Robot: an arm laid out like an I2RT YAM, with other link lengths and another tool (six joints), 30 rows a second.
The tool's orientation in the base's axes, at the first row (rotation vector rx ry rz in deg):
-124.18, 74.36, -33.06
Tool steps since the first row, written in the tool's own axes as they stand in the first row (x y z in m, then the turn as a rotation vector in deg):
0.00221, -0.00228, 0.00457, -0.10, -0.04, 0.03
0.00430, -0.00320, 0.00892, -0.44, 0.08, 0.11
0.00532, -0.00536, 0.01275, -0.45, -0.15, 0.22
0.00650, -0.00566, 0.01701, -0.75, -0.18, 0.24
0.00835, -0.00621, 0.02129, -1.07, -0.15, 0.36
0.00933, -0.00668, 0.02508, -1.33, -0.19, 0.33
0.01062, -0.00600, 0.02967, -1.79, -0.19, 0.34
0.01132, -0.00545, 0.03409, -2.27, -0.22, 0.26
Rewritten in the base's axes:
0.00526, -0.00003, -0.00182, 0.00, 0.11, -0.01
0.00943, -0.00054, -0.00437, -0.18, 0.39, -0.17
0.01363, 0.00027, -0.00580, 0.03, 0.51, -0.11
0.01694, 0.00032, -0.00875, -0.07, 0.79, -0.13
0.02072, -0.00013, -0.01150, -0.16, 1.10, -0.27
0.02376, 0.00005, -0.01400, -0.26, 1.34, -0.24
0.02667, -0.00030, -0.01782, -0.46, 1.75, -0.28
0.02930, -0.00012, -0.02148, -0.70, 2.17, -0.24

